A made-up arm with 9 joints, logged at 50 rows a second.
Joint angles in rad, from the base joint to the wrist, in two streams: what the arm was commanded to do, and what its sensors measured. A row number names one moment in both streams.
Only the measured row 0 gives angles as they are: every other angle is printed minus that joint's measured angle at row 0.
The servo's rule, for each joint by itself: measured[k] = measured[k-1] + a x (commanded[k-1-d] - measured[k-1]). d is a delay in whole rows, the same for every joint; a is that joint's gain. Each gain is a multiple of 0.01, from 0.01 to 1. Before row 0 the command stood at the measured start. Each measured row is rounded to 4 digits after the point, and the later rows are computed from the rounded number. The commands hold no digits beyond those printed.
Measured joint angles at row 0: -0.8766, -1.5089, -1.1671, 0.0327, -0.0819, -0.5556, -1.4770, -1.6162, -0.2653
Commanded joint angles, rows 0 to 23: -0.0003, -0.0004, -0.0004, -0.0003, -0.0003, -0.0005, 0.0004, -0.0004, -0.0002; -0.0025, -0.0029, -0.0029, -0.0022, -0.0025, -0.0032, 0.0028, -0.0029, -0.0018; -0.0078, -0.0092, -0.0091, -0.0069, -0.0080, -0.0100, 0.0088, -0.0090, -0.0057; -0.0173, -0.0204, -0.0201, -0.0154, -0.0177, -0.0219, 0.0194, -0.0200, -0.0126; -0.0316, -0.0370, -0.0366, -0.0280, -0.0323, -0.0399, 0.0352, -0.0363, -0.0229; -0.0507, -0.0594, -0.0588, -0.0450, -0.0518, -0.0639, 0.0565, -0.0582, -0.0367; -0.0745, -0.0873, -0.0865, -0.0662, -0.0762, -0.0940, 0.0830, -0.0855, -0.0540; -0.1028, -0.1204, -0.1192, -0.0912, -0.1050, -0.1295, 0.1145, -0.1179, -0.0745; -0.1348, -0.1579, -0.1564, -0.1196, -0.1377, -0.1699, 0.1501, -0.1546, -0.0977; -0.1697, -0.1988, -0.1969, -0.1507, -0.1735, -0.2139, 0.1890, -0.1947, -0.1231; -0.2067, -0.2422, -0.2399, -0.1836, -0.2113, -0.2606, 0.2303, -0.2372, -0.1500; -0.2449, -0.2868, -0.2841, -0.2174, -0.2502, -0.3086, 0.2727, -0.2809, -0.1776; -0.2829, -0.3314, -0.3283, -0.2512, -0.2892, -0.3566, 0.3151, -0.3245, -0.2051; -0.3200, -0.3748, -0.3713, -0.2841, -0.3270, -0.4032, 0.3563, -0.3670, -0.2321; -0.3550, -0.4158, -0.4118, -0.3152, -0.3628, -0.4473, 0.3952, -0.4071, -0.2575; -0.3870, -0.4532, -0.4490, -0.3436, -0.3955, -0.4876, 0.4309, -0.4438, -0.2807; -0.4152, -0.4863, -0.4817, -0.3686, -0.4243, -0.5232, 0.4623, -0.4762, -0.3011; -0.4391, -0.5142, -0.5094, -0.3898, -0.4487, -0.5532, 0.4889, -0.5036, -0.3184; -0.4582, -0.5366, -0.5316, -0.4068, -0.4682, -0.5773, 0.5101, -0.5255, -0.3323; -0.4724, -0.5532, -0.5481, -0.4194, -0.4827, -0.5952, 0.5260, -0.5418, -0.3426; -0.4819, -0.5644, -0.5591, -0.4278, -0.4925, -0.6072, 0.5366, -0.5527, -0.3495; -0.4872, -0.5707, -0.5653, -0.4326, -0.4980, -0.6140, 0.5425, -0.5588, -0.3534; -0.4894, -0.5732, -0.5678, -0.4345, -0.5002, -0.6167, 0.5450, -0.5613, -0.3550; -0.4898, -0.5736, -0.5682, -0.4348, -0.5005, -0.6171, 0.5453, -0.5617, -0.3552
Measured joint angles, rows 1 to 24: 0.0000, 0.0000, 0.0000, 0.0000, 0.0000, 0.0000, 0.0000, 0.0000, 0.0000; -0.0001, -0.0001, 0.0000, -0.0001, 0.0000, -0.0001, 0.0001, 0.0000, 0.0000; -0.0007, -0.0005, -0.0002, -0.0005, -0.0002, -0.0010, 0.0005, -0.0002, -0.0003; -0.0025, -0.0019, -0.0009, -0.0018, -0.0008, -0.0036, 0.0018, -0.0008, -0.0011; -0.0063, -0.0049, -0.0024, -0.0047, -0.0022, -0.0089, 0.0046, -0.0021, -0.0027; -0.0129, -0.0100, -0.0051, -0.0096, -0.0046, -0.0179, 0.0095, -0.0045, -0.0055; -0.0227, -0.0179, -0.0094, -0.0170, -0.0084, -0.0312, 0.0170, -0.0083, -0.0099; -0.0362, -0.0290, -0.0156, -0.0273, -0.0138, -0.0494, 0.0276, -0.0137, -0.0161; -0.0535, -0.0436, -0.0239, -0.0407, -0.0211, -0.0726, 0.0415, -0.0210, -0.0243; -0.0746, -0.0619, -0.0345, -0.0573, -0.0304, -0.1008, 0.0589, -0.0304, -0.0346; -0.0993, -0.0838, -0.0475, -0.0769, -0.0418, -0.1336, 0.0797, -0.0419, -0.0470; -0.1272, -0.1091, -0.0629, -0.0993, -0.0554, -0.1704, 0.1038, -0.0556, -0.0614; -0.1578, -0.1375, -0.0806, -0.1241, -0.0710, -0.2105, 0.1308, -0.0714, -0.0777; -0.1903, -0.1685, -0.1004, -0.1508, -0.0885, -0.2529, 0.1603, -0.0891, -0.0955; -0.2240, -0.2015, -0.1221, -0.1788, -0.1076, -0.2965, 0.1917, -0.1086, -0.1146; -0.2581, -0.2358, -0.1453, -0.2074, -0.1280, -0.3402, 0.2243, -0.1295, -0.1346; -0.2916, -0.2706, -0.1696, -0.2360, -0.1494, -0.3829, 0.2574, -0.1515, -0.1551; -0.3237, -0.3051, -0.1946, -0.2638, -0.1714, -0.4236, 0.2902, -0.1742, -0.1755; -0.3537, -0.3386, -0.2198, -0.2903, -0.1936, -0.4612, 0.3220, -0.1973, -0.1955; -0.3809, -0.3703, -0.2447, -0.3148, -0.2156, -0.4949, 0.3521, -0.2203, -0.2147; -0.4047, -0.3996, -0.2690, -0.3368, -0.2370, -0.5240, 0.3799, -0.2428, -0.2326; -0.4248, -0.4260, -0.2922, -0.3559, -0.2574, -0.5481, 0.4050, -0.2645, -0.2490; -0.4410, -0.4492, -0.3140, -0.3720, -0.2766, -0.5672, 0.4270, -0.2851, -0.2636; -0.4536, -0.4690, -0.3343, -0.3851, -0.2945, -0.5816, 0.4459, -0.3044, -0.2764
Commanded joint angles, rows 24 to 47: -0.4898, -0.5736, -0.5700, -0.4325, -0.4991, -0.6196, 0.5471, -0.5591, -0.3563; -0.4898, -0.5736, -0.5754, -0.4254, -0.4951, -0.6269, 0.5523, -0.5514, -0.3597; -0.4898, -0.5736, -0.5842, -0.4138, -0.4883, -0.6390, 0.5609, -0.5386, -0.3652; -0.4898, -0.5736, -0.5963, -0.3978, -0.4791, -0.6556, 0.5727, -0.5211, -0.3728; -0.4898, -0.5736, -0.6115, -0.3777, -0.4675, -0.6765, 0.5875, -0.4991, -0.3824; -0.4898, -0.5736, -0.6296, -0.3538, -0.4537, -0.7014, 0.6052, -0.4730, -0.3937; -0.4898, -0.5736, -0.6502, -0.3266, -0.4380, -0.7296, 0.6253, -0.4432, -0.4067; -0.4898, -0.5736, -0.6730, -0.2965, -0.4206, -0.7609, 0.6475, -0.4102, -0.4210; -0.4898, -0.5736, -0.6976, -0.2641, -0.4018, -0.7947, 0.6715, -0.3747, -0.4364; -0.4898, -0.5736, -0.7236, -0.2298, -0.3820, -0.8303, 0.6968, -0.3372, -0.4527; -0.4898, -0.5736, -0.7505, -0.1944, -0.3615, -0.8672, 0.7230, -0.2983, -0.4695; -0.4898, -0.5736, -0.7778, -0.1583, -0.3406, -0.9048, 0.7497, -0.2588, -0.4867; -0.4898, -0.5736, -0.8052, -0.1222, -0.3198, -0.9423, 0.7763, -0.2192, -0.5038; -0.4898, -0.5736, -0.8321, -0.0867, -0.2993, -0.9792, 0.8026, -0.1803, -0.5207; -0.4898, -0.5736, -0.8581, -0.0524, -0.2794, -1.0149, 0.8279, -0.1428, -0.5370; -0.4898, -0.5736, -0.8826, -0.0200, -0.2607, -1.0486, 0.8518, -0.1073, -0.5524; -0.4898, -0.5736, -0.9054, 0.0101, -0.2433, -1.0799, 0.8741, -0.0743, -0.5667; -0.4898, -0.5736, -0.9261, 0.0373, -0.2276, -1.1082, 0.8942, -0.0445, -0.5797; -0.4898, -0.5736, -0.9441, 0.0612, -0.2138, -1.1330, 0.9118, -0.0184, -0.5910; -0.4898, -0.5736, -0.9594, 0.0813, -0.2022, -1.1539, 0.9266, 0.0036, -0.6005; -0.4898, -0.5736, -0.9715, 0.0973, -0.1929, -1.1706, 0.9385, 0.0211, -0.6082; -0.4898, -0.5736, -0.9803, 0.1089, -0.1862, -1.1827, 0.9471, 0.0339, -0.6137; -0.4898, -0.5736, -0.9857, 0.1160, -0.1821, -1.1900, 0.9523, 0.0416, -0.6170; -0.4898, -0.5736, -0.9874, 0.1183, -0.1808, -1.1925, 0.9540, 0.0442, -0.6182
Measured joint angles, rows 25 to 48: -0.4630, -0.4857, -0.3530, -0.3955, -0.3110, -0.5919, 0.4618, -0.3224, -0.2874; -0.4700, -0.4998, -0.3704, -0.4033, -0.3260, -0.5999, 0.4754, -0.3390, -0.2970; -0.4751, -0.5116, -0.3868, -0.4079, -0.3395, -0.6077, 0.4877, -0.3539, -0.3058; -0.4789, -0.5215, -0.4026, -0.4091, -0.3514, -0.6168, 0.4994, -0.3668, -0.3141; -0.4817, -0.5298, -0.4181, -0.4067, -0.3616, -0.6281, 0.5111, -0.3776, -0.3223; -0.4838, -0.5368, -0.4336, -0.4006, -0.3701, -0.6421, 0.5233, -0.3861, -0.3307; -0.4854, -0.5427, -0.4493, -0.3908, -0.3768, -0.6593, 0.5364, -0.3922, -0.3395; -0.4865, -0.5476, -0.4654, -0.3773, -0.3817, -0.6797, 0.5506, -0.3958, -0.3489; -0.4874, -0.5518, -0.4820, -0.3603, -0.3848, -0.7032, 0.5661, -0.3968, -0.3590; -0.4880, -0.5553, -0.4992, -0.3401, -0.3862, -0.7297, 0.5830, -0.3953, -0.3698; -0.4885, -0.5582, -0.5172, -0.3169, -0.3859, -0.7589, 0.6012, -0.3912, -0.3814; -0.4888, -0.5607, -0.5359, -0.2912, -0.3839, -0.7903, 0.6207, -0.3847, -0.3937; -0.4891, -0.5628, -0.5553, -0.2633, -0.3804, -0.8235, 0.6413, -0.3759, -0.4067; -0.4893, -0.5645, -0.5753, -0.2337, -0.3756, -0.8580, 0.6629, -0.3649, -0.4203; -0.4894, -0.5660, -0.5958, -0.2028, -0.3695, -0.8931, 0.6853, -0.3520, -0.4344; -0.4895, -0.5672, -0.6168, -0.1712, -0.3623, -0.9284, 0.7081, -0.3374, -0.4488; -0.4896, -0.5682, -0.6381, -0.1394, -0.3542, -0.9633, 0.7311, -0.3213, -0.4633; -0.4897, -0.5691, -0.6595, -0.1080, -0.3453, -0.9971, 0.7540, -0.3040, -0.4778; -0.4897, -0.5698, -0.6808, -0.0775, -0.3359, -1.0293, 0.7764, -0.2858, -0.4921; -0.4897, -0.5704, -0.7019, -0.0484, -0.3261, -1.0594, 0.7981, -0.2671, -0.5059; -0.4897, -0.5709, -0.7225, -0.0212, -0.3162, -1.0868, 0.8187, -0.2482, -0.5191; -0.4897, -0.5713, -0.7424, 0.0037, -0.3063, -1.1111, 0.8379, -0.2293, -0.5316; -0.4897, -0.5717, -0.7614, 0.0258, -0.2967, -1.1319, 0.8554, -0.2109, -0.5431; -0.4897, -0.5720, -0.7793, 0.0447, -0.2875, -1.1487, 0.8709, -0.1932, -0.5534
